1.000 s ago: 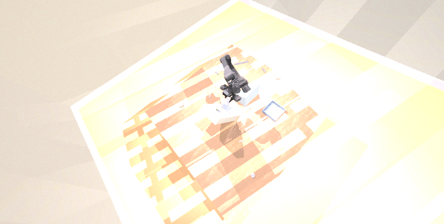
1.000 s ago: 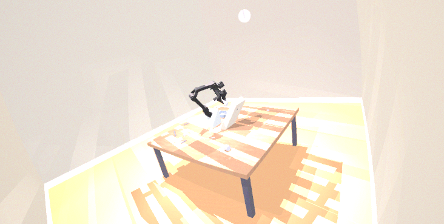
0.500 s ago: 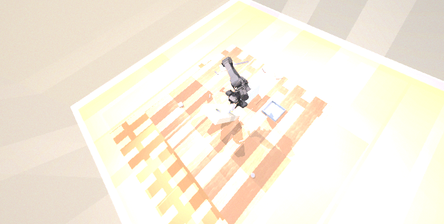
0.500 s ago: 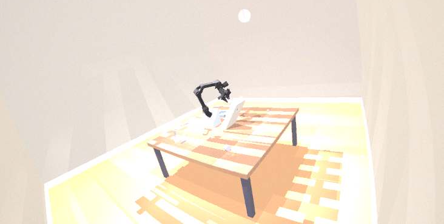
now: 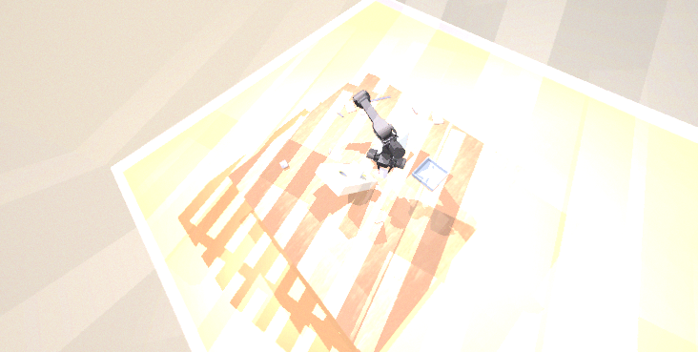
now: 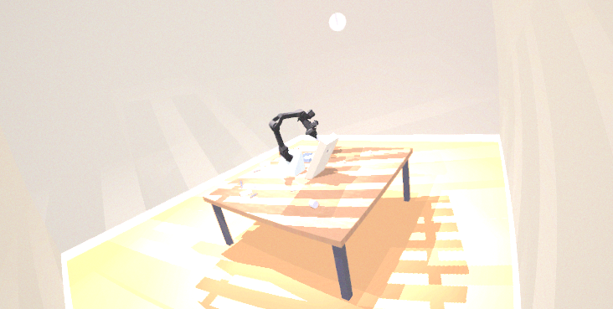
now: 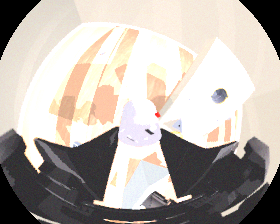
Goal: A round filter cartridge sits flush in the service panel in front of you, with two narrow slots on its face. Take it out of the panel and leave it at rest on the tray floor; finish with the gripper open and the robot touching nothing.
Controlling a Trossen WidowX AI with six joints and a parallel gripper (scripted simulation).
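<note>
Right now the tray is 28 cm behind my gripper tip, 10 cm to the left of it and 25 cm below it. The rest, counted from my gripper tip: filter cartridge (right at my gripper tip); then service panel (13 cm ahead, 13 cm to the right, 10 cm below).
</note>
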